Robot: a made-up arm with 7 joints.
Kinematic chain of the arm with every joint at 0, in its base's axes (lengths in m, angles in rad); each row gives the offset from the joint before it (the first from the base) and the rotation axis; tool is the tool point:
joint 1: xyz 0 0 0.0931 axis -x
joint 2: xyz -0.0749 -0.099 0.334 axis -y
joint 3: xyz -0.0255 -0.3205 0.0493 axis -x
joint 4: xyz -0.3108 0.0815 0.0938 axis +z
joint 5: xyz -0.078 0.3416 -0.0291 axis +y
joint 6: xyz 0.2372 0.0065 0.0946 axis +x
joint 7: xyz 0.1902 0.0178 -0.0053 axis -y
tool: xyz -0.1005 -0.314 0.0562
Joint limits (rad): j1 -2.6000..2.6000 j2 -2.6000..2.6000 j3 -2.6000..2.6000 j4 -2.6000..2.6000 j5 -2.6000..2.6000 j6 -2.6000..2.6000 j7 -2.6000..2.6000
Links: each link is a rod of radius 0.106 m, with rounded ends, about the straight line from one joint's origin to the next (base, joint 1, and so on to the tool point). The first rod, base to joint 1, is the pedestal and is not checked.
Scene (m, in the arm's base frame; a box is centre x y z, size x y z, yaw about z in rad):
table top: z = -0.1
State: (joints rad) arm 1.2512 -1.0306 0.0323 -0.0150 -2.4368 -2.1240 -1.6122
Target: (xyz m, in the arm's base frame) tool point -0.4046 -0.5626 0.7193
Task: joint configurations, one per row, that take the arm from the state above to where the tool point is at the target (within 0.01 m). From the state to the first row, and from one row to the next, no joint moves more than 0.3 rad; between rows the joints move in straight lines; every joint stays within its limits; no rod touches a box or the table.
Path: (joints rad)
1: 1.2588 -0.7960 -0.1409 0.2767 -2.4640 -1.9835 -1.6176
2: 1.2663 -0.5615 -0.3141 0.5684 -2.4912 -1.8431 -1.6229
3: 1.2739 -0.3269 -0.4873 0.8601 -2.5184 -1.7026 -1.6283
4: 1.2815 -0.0924 -0.6604 1.1518 -2.5456 -1.5621 -1.6336
5: 1.2891 0.1422 -0.8336 1.4436 -2.5728 -1.4217 -1.6390
6: 1.2966 0.3768 -1.0068 1.7353 -2.6000 -1.2812 -1.6444

